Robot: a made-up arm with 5 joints.
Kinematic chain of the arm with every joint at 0, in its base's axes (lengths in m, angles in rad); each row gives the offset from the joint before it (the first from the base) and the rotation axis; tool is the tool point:
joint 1: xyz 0 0 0.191 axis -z
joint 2: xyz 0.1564 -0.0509 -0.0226 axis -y
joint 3: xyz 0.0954 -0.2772 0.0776 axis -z
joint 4: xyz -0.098 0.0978 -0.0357 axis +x
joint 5: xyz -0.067 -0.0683 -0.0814 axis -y
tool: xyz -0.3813 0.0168 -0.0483
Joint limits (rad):
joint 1: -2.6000..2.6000
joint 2: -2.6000..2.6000
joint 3: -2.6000..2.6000
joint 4: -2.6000..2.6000
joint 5: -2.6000..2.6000
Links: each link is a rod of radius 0.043 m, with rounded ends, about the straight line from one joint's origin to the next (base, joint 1, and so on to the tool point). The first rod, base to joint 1, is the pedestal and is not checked.
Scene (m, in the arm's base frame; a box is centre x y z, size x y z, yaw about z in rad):
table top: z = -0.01
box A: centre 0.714 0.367 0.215 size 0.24 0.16 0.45 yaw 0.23
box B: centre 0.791 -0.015 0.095 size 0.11 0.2 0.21 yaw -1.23
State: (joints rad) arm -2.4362 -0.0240 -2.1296 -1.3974 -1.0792
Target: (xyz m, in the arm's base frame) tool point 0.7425 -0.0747 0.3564
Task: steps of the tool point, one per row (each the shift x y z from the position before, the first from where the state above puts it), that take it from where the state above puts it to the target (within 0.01 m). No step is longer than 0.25 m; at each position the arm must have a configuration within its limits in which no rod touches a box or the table.
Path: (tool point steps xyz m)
1: 0.0767 -0.2128 0.0903
2: -0.0409 -0.2068 0.0473
3: -0.1211 -0.1391 -0.0154
4: -0.1336 -0.0473 -0.0786
5: 0.0922 -0.0736 0.0525
6: 0.0670 -0.1111 0.0447
7: 0.0265 -0.1420 0.0345
8: -0.0282 -0.1591 0.0226
9: 0.1456 0.0121 -0.0230
10: 0.1512 0.0865 -0.0518
11: 0.1179 0.1663 -0.0669

